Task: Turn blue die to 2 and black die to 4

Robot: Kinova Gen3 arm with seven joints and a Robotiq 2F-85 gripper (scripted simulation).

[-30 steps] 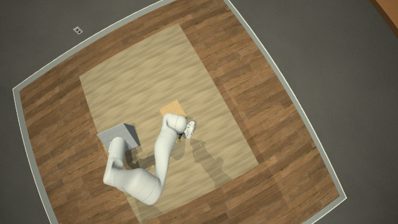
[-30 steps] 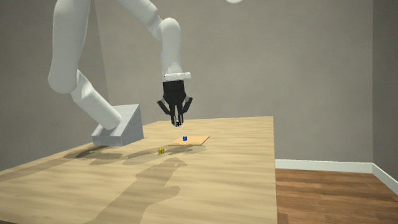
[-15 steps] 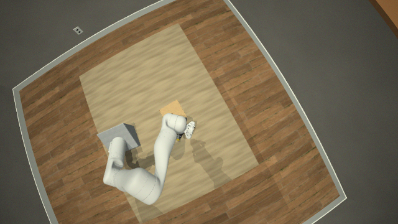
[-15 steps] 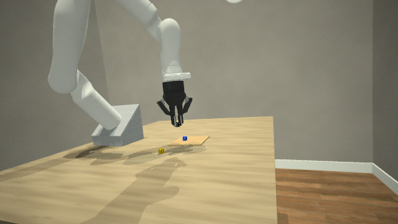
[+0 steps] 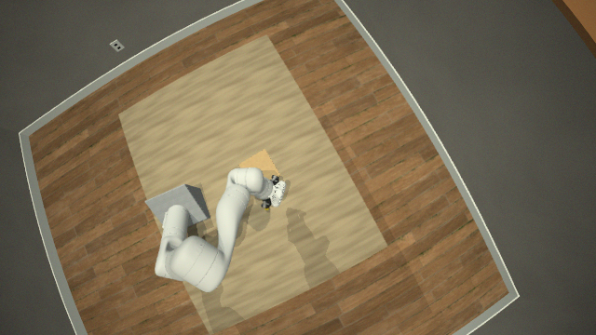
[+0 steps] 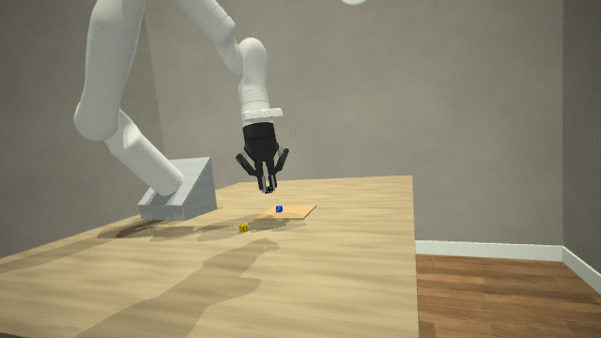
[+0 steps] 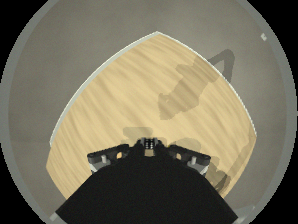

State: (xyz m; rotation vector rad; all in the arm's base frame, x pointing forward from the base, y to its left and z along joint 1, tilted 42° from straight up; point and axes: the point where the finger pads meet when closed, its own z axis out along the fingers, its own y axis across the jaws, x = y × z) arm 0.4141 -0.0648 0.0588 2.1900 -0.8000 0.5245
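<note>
The black die lies 10 mm below my hand. Round my hand: tan mat 140 mm to the left, 110 mm below, 30 mm behind; yellow die 100 mm below, 60 mm behind, 30 mm to the right; blue die 140 mm to the left, 100 mm below, 50 mm behind.
</note>
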